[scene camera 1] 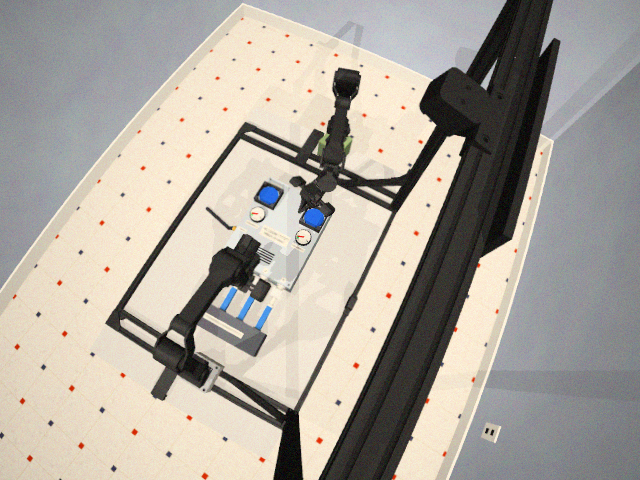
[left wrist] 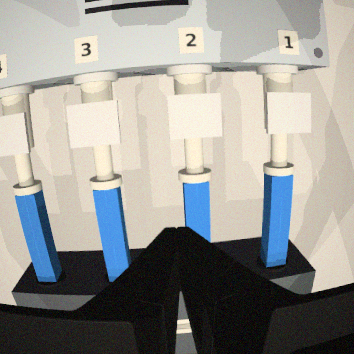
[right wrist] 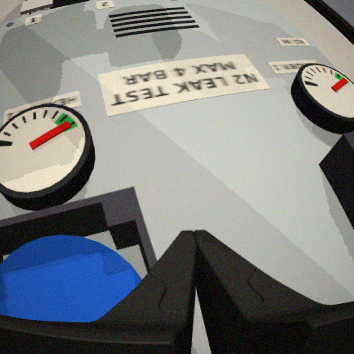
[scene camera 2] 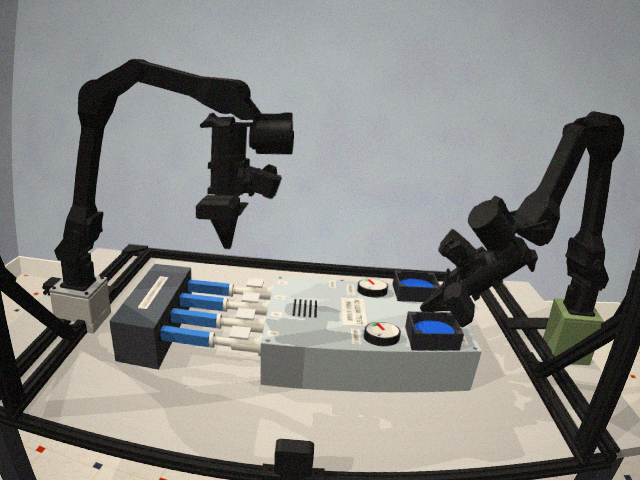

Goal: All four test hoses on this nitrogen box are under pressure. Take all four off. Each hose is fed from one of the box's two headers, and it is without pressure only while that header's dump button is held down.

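Frame: origin at the left arm's base, x right, y ahead, z up, level; metres.
Seen in the pictures: left gripper, fingertip midpoint: (scene camera 1: 244,283) (left wrist: 176,238) (scene camera 2: 227,248); right gripper, fingertip midpoint: (scene camera 1: 298,213) (right wrist: 192,241) (scene camera 2: 421,309); left arm's base, link origin: (scene camera 1: 199,372) (scene camera 2: 78,283); right arm's base, link origin: (scene camera 2: 578,309).
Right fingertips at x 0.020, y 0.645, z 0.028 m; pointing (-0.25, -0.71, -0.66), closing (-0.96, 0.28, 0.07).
Observation:
Offsets run from my right fingertips to a thing's middle. "spot": to the spot under its first point.
The nitrogen box @(spot: dz -0.062, dx +0.102, dy -0.082 m) (scene camera 2: 372,369) has four hoses with blue grips at its ports, beside a dark block. Hose 1 @(spot: dz -0.045, dx +0.081, dy -0.377 m) (scene camera 2: 187,335) (left wrist: 277,220), hose 2 @(spot: dz -0.046, dx +0.011, dy -0.379 m) (scene camera 2: 195,317) (left wrist: 197,210), hose 3 @(spot: dz -0.047, dx -0.060, dy -0.380 m) (scene camera 2: 203,301) (left wrist: 111,230) and hose 4 @(spot: dz -0.048, dx -0.129, dy -0.381 m) (scene camera 2: 210,287) (left wrist: 37,235) are on. My left gripper (scene camera 2: 226,245) (left wrist: 176,238) is shut, empty, high above the hoses. My right gripper (scene camera 2: 424,307) (right wrist: 192,241) is shut, empty, above the box beside the front dump button @(dz -0.023, dx +0.055, dy +0.016 m) (scene camera 1: 313,218) (scene camera 2: 434,326) (right wrist: 65,280). The back dump button @(dz -0.023, dx -0.135, dy +0.013 m) (scene camera 1: 268,195) (scene camera 2: 417,282) is untouched.
The front gauge @(spot: dz -0.013, dx +0.069, dy -0.071 m) (scene camera 2: 382,333) (right wrist: 45,150) and back gauge @(spot: dz -0.013, dx -0.117, dy -0.074 m) (scene camera 2: 372,287) (right wrist: 330,92) have needles at green. The dark block @(spot: dz -0.062, dx +0.107, dy -0.465 m) (scene camera 2: 136,343) stands at the hoses' outer ends. Dark collars ring both buttons. A black frame (scene camera 2: 268,256) surrounds the work area.

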